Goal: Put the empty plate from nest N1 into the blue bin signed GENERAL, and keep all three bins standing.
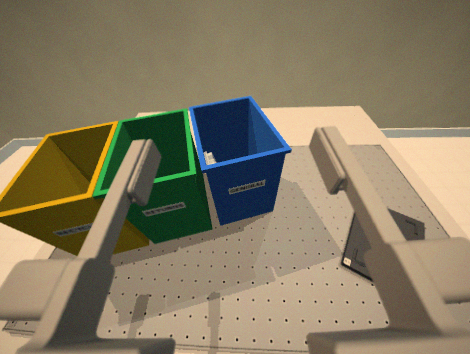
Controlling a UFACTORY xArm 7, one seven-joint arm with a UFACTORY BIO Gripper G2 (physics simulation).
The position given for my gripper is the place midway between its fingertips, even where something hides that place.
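Note:
My own gripper (pixel 233 141) is here in the scene, and I can see a blue bin (pixel 250 152) as well. There is also a green bin (pixel 177 207), along with a yellow bin (pixel 54 187). A dark nest (pixel 356 238) is visible to me too.

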